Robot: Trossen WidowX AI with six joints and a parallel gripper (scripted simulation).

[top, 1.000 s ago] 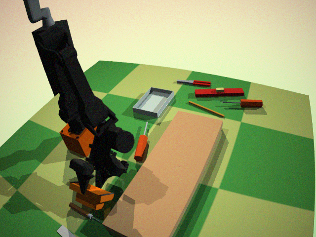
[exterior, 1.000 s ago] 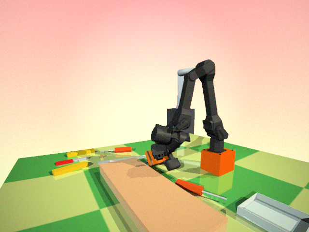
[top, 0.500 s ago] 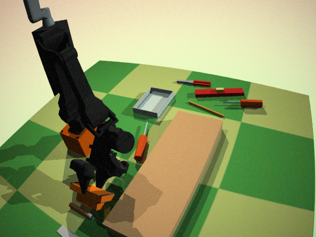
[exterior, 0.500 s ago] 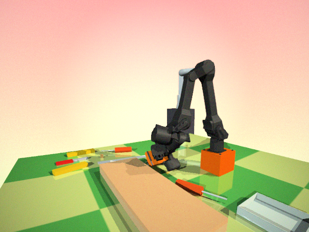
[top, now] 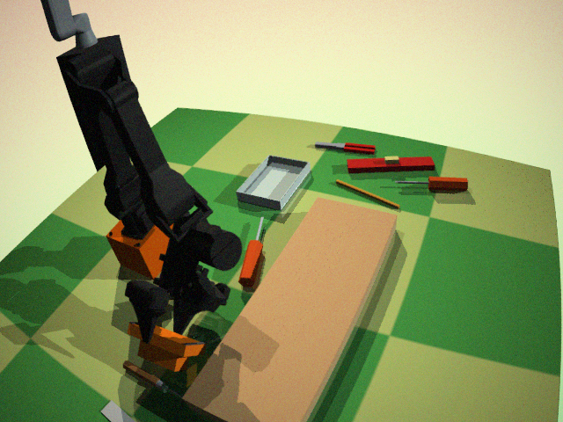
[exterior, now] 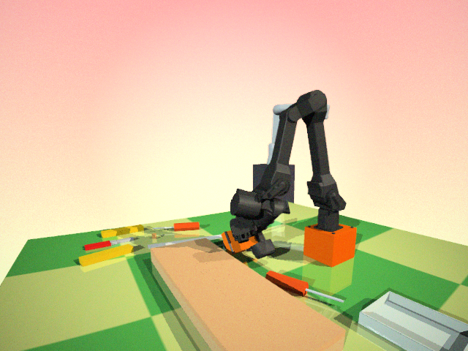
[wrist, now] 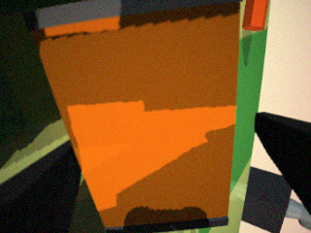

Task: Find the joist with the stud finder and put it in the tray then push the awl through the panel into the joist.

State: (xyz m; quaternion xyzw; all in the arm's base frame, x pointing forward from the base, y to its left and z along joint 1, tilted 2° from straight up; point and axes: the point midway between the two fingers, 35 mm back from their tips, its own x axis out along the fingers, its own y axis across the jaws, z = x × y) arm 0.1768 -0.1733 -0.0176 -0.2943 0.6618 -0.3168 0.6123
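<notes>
The orange stud finder is 2 cm to the right of my gripper tip, 2 cm below it and 2 cm ahead of it. Also, from my gripper tip: awl 6 cm to the right, 4 cm below, 1 cm ahead; then grey card 18 cm to the right, 9 cm ahead, 5 cm below; then grey tray 51 cm to the left, 3 cm below, 1 cm behind.
</notes>
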